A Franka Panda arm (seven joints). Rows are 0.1 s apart.
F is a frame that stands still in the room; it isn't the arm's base.
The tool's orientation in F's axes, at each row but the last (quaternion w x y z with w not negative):
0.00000, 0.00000, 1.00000, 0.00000
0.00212, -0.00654, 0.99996, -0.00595
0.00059, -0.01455, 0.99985, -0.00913
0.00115, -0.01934, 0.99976, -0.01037
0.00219, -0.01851, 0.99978, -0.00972
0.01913, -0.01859, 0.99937, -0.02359
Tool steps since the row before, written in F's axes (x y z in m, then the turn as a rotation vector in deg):
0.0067, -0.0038, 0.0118, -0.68, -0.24, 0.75
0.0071, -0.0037, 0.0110, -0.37, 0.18, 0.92
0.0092, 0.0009, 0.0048, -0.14, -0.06, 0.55
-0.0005, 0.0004, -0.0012, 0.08, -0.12, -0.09
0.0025, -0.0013, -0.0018, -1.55, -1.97, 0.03
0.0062, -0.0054, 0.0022, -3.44, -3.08, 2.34
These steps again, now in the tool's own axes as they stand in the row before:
-0.0067, -0.0038, -0.0118, 0.68, -0.24, -0.75
-0.0071, -0.0039, -0.0109, 0.36, 0.17, -0.92
-0.0092, 0.0005, -0.0048, 0.14, -0.07, -0.55
0.0005, 0.0004, 0.0012, -0.08, -0.12, 0.09
-0.0024, -0.0014, 0.0018, 1.62, -1.91, 0.00
-0.0061, -0.0057, -0.0017, 3.46, -3.06, -2.33

